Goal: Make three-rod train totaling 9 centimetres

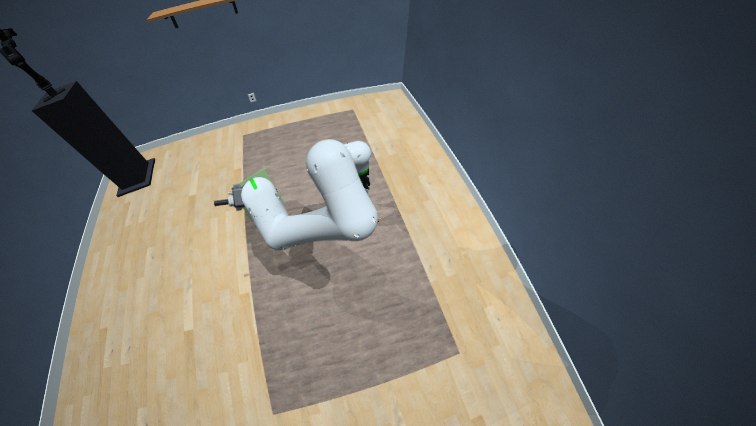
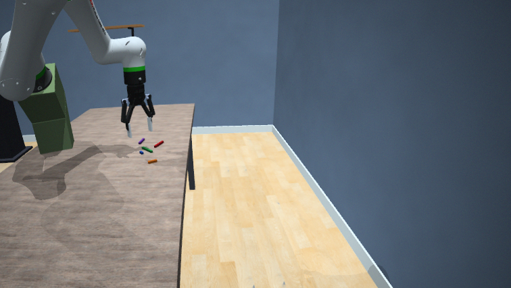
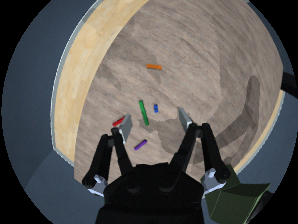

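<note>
The red rod lies 12 cm below my hand, 10 cm to the left of it and 6 cm ahead of it. From my hand the other things lie so: green rod 12 cm below, 4 cm to the left, 1 cm ahead; then purple rod 16 cm to the left, 12 cm below, 3 cm behind; then orange rod 12 cm below, 9 cm to the right, 6 cm ahead.
</note>
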